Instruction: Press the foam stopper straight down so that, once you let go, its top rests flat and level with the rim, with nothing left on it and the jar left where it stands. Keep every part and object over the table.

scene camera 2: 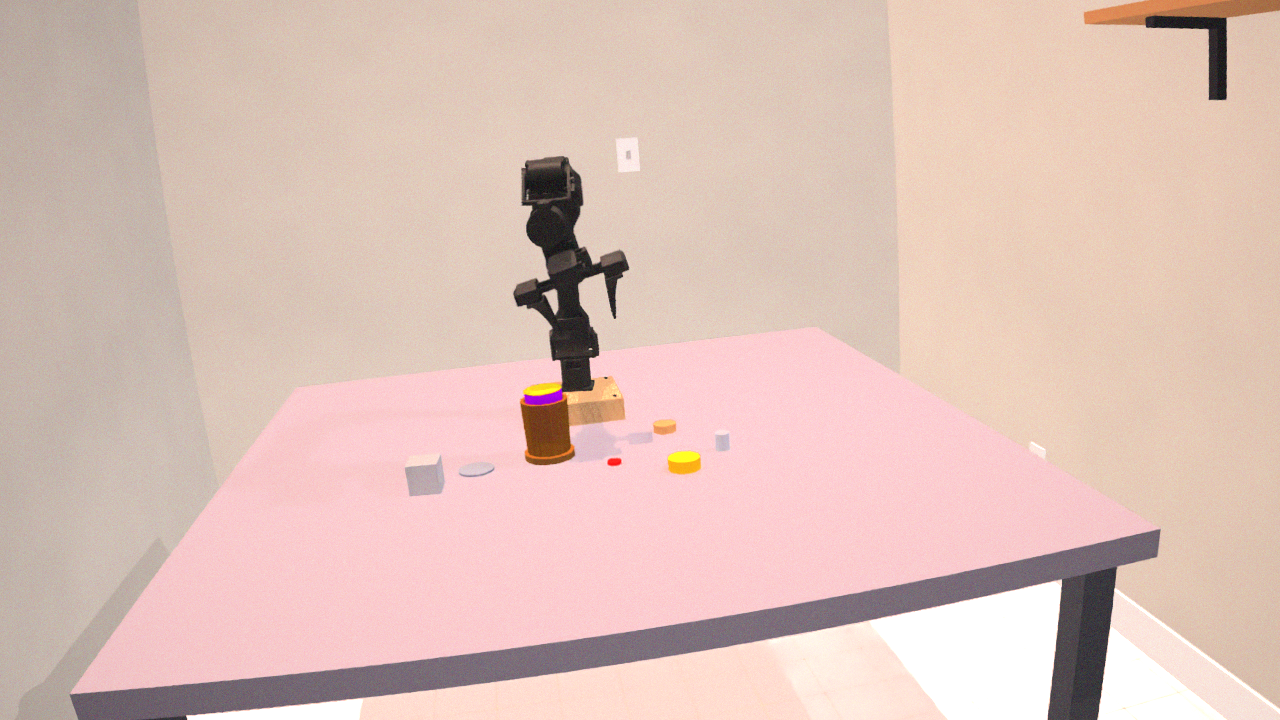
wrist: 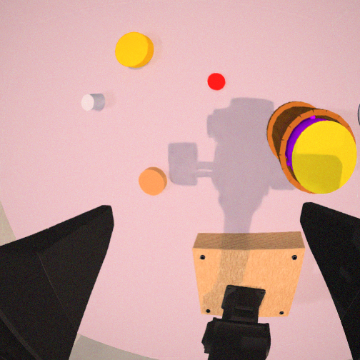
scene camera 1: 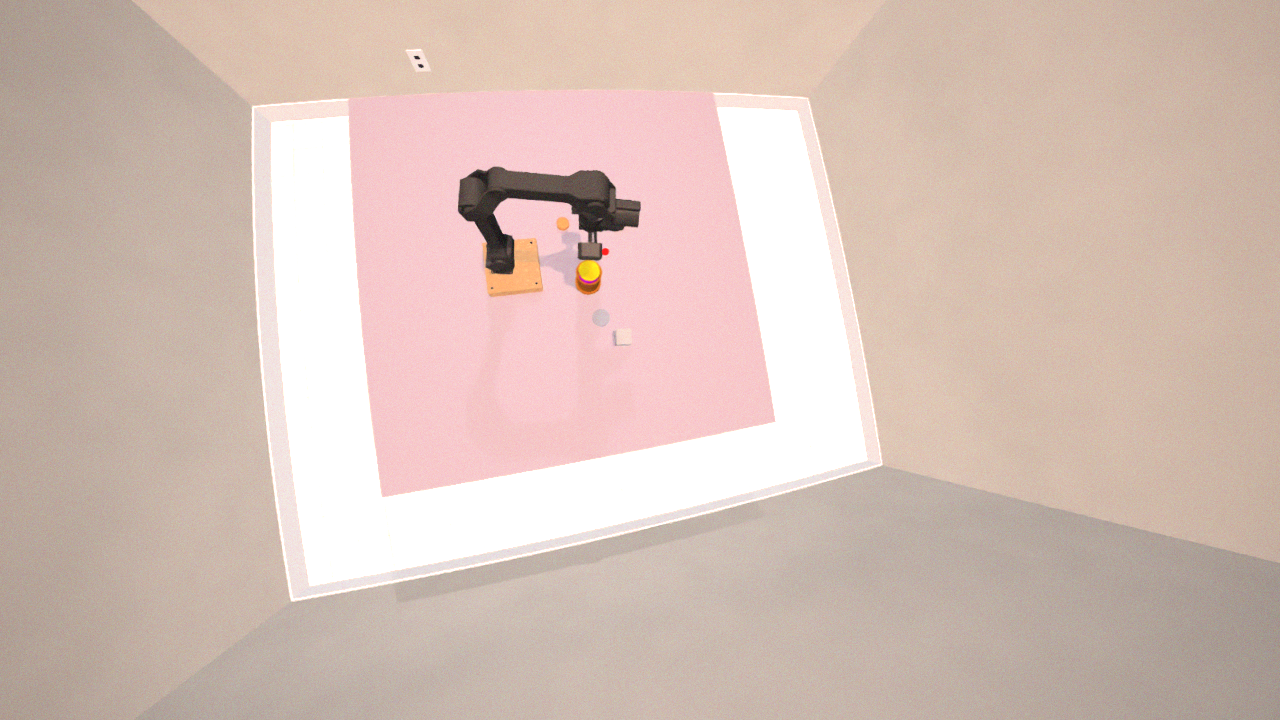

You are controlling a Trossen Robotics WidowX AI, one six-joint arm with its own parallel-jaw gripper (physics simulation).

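Note:
The brown jar (scene camera 1: 588, 288) (scene camera 2: 547, 431) (wrist: 286, 124) stands upright on the table. The foam stopper (scene camera 1: 588, 281) (scene camera 2: 543, 397) (wrist: 295, 143) shows as a purple band in its mouth, standing above the rim. A yellow round top (scene camera 1: 588, 269) (scene camera 2: 543, 389) (wrist: 325, 157) covers it; whether this is a separate piece I cannot tell. The stopper's lower part is hidden inside the jar. My gripper (scene camera 2: 585, 322) (wrist: 210, 214) is open and empty, high above the table and apart from the jar. In the wrist view the jar is at the right, beyond the right fingertip.
Near the jar lie a red disc (scene camera 1: 605, 251) (scene camera 2: 614, 462) (wrist: 216, 81), an orange disc (scene camera 1: 562, 222) (scene camera 2: 664, 427) (wrist: 152, 181), a yellow disc (scene camera 2: 684, 462) (wrist: 134, 49), a white cylinder (scene camera 2: 722, 440) (wrist: 88, 102), a grey disc (scene camera 1: 600, 317) (scene camera 2: 476, 469) and a pale cube (scene camera 1: 623, 336) (scene camera 2: 425, 475).

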